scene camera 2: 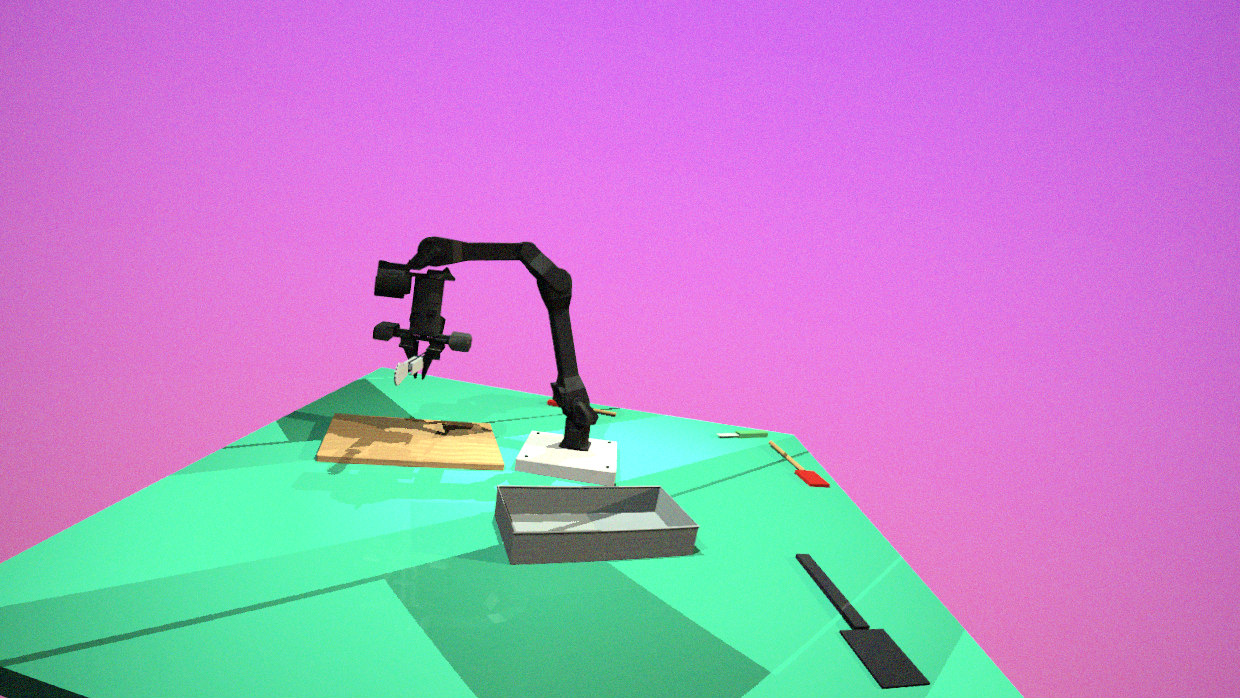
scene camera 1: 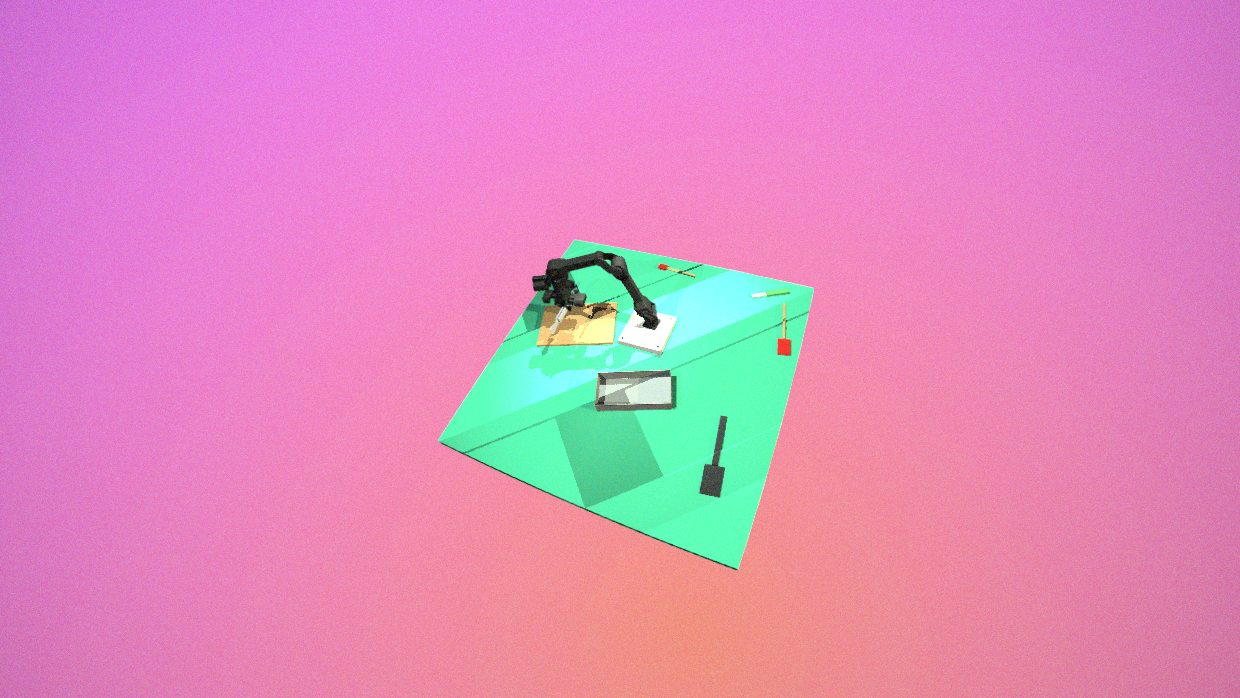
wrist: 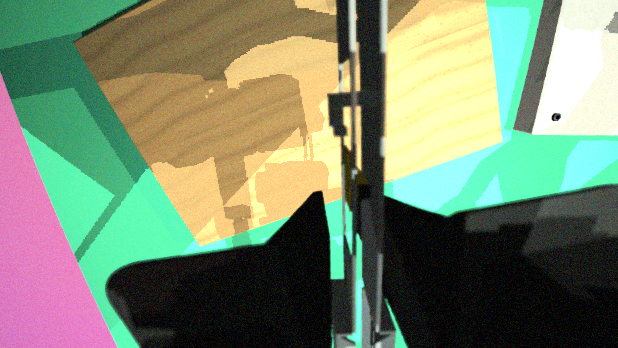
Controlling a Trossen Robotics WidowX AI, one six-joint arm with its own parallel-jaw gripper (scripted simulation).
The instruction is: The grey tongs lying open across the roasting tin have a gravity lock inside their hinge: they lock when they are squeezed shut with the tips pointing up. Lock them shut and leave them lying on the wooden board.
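Grey roasting tin: (scene camera 1: 650, 389) and (scene camera 2: 623, 528) are the same spot. Wooden board: (scene camera 1: 593, 324) and (scene camera 2: 450, 441) are the same spot.
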